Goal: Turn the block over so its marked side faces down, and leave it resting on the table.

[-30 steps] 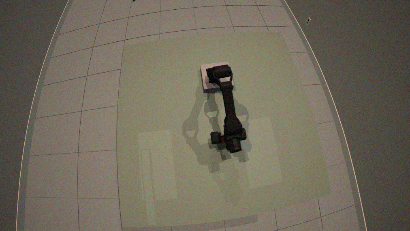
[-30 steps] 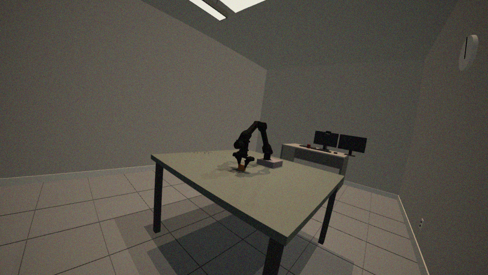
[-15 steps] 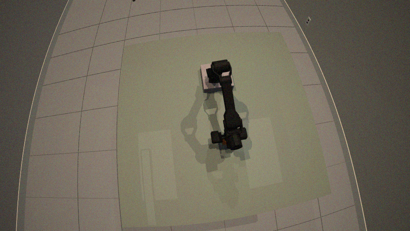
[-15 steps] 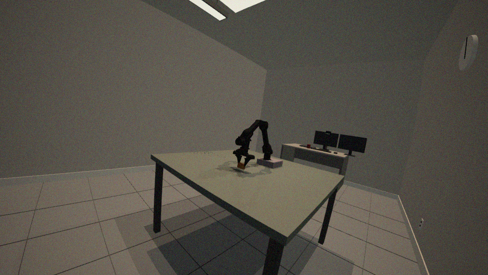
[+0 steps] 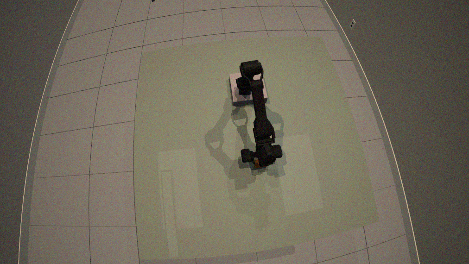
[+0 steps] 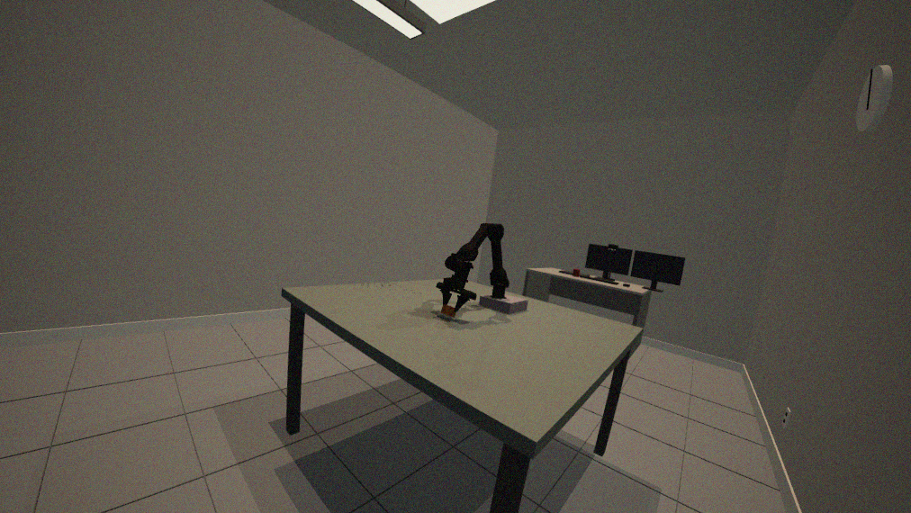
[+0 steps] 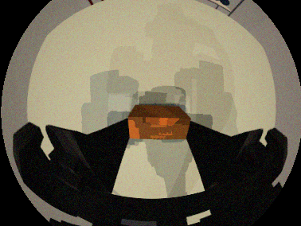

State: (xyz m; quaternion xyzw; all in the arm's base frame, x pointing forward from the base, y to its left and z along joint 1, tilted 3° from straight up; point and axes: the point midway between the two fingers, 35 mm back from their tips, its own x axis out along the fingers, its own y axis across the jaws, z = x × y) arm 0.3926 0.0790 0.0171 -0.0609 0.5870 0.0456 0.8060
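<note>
The block lies right at my gripper tip.
</note>
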